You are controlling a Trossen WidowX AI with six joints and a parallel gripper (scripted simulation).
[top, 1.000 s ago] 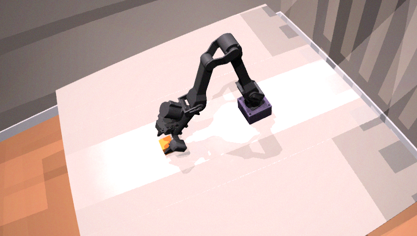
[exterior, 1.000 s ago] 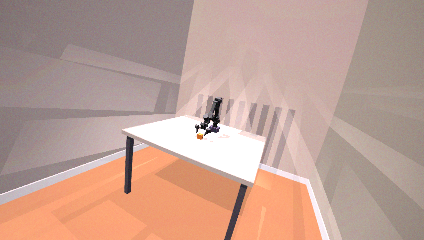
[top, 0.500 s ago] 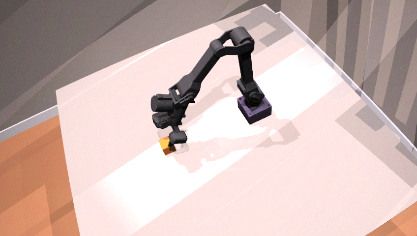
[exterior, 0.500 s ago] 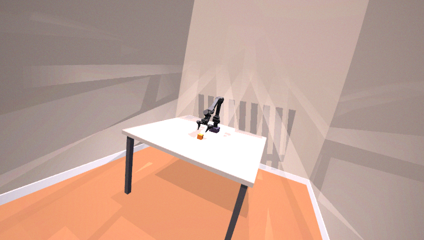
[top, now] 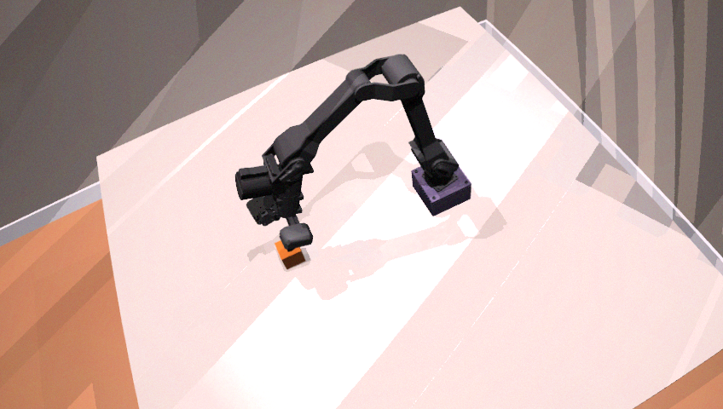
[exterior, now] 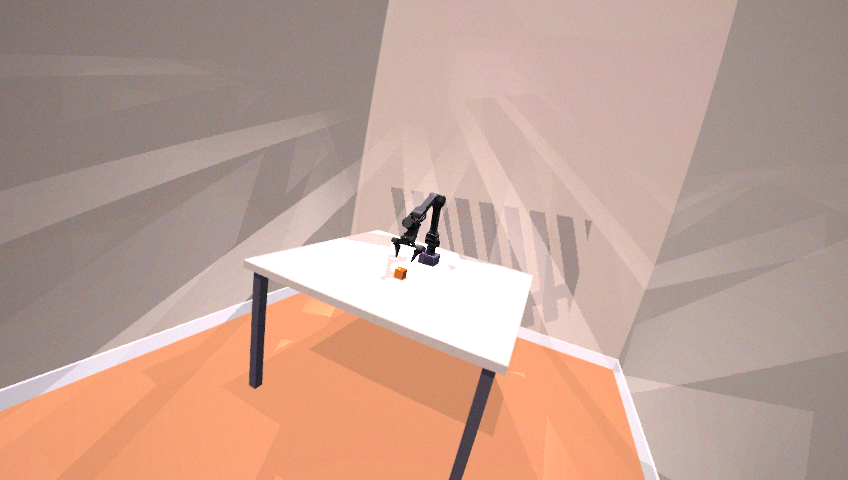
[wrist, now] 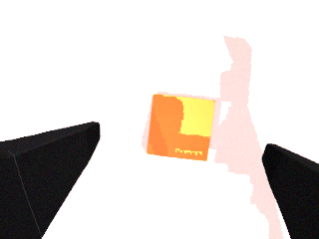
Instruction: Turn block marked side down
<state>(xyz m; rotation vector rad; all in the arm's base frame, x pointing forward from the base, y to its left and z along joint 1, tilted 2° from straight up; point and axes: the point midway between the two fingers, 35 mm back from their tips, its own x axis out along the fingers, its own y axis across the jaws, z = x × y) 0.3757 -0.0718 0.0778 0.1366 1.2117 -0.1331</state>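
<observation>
Now: the orange block 8 cm below my gripper tip and 1 cm behind it.
</observation>
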